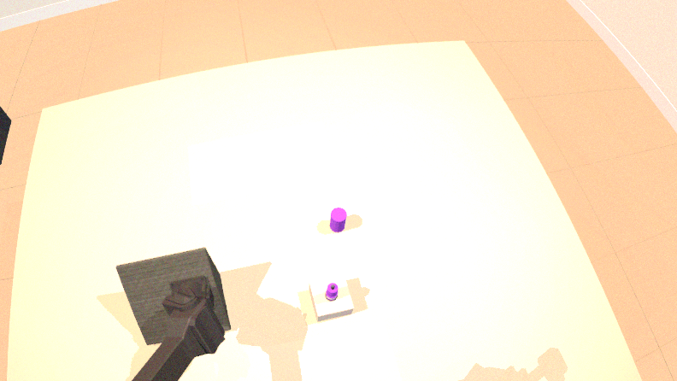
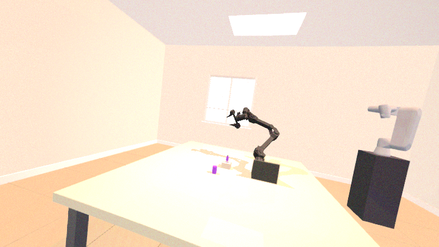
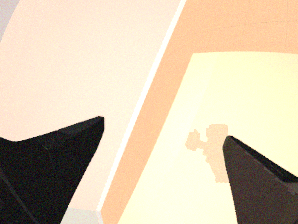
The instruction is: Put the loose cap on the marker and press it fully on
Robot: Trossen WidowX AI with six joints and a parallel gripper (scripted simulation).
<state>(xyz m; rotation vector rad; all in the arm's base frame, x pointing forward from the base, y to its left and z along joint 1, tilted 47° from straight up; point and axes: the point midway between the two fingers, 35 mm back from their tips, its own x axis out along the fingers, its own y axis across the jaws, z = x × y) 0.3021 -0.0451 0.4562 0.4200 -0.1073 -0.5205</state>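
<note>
My gripper tip is 480 mm to the right of the marker cap, 320 mm above it and 30 mm past it. Also, from my gripper tip: holder block 330 mm to the left, 320 mm below, 90 mm behind.
</note>
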